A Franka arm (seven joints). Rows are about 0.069 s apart.
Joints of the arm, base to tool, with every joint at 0 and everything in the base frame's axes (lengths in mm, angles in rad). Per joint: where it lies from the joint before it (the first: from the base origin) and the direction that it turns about. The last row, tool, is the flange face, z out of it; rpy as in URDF.
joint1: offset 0 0 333 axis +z
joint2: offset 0 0 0 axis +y
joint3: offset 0 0 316 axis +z
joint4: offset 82.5 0 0 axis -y
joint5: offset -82.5 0 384 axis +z
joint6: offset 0 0 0 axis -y
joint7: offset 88 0 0 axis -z
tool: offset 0 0 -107 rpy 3.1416 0 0
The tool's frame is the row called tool.
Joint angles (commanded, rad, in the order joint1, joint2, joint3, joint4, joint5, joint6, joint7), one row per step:
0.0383, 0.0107, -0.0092, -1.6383, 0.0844, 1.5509, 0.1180
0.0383, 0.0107, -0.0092, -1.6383, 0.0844, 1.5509, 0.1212
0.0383, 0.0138, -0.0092, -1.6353, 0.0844, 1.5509, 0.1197
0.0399, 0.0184, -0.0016, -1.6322, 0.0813, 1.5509, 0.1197
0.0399, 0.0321, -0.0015, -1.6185, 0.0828, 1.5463, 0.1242
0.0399, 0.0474, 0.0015, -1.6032, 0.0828, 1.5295, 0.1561
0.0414, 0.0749, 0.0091, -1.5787, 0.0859, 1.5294, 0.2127
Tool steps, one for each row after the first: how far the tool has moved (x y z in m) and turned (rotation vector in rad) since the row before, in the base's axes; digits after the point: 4 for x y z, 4 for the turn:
0.0000, 0.0000, 0.0000, -0.0003, 0.0003, -0.0032
0.0010, 0.0000, -0.0003, 0.0001, 0.0000, 0.0015
0.0011, 0.0048, -0.0011, -0.0030, 0.0014, 0.0094
0.0038, 0.0004, -0.0016, 0.0009, 0.0050, -0.0041
0.0027, 0.0019, -0.0027, -0.0041, 0.0192, -0.0272
0.0080, 0.0057, -0.0042, -0.0036, 0.0077, -0.0471

